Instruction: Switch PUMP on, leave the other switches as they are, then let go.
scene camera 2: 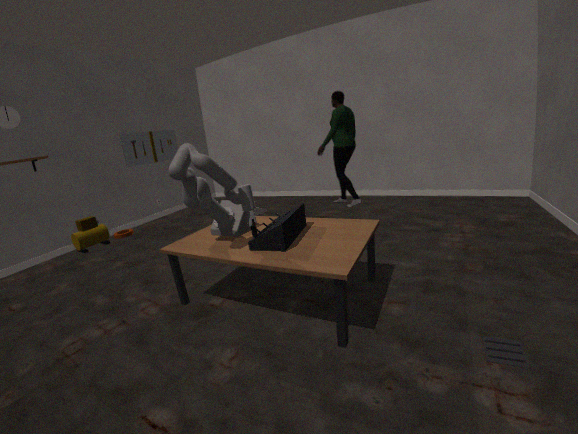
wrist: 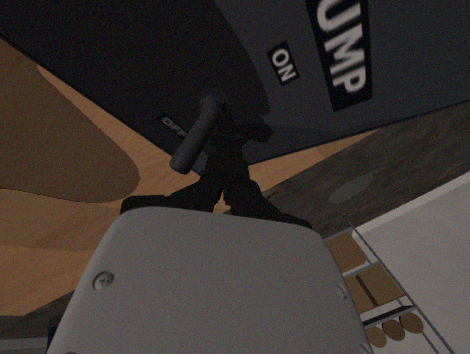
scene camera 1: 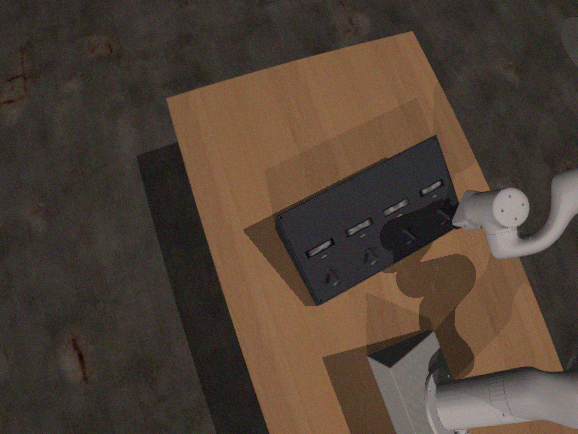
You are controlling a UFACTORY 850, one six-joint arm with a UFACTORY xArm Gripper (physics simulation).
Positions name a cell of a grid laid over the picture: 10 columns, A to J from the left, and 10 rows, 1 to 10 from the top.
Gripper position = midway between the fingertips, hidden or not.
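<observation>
There is a pump lever (wrist: D5) that I can see, and along with it my own gripper (wrist: E5).
</observation>
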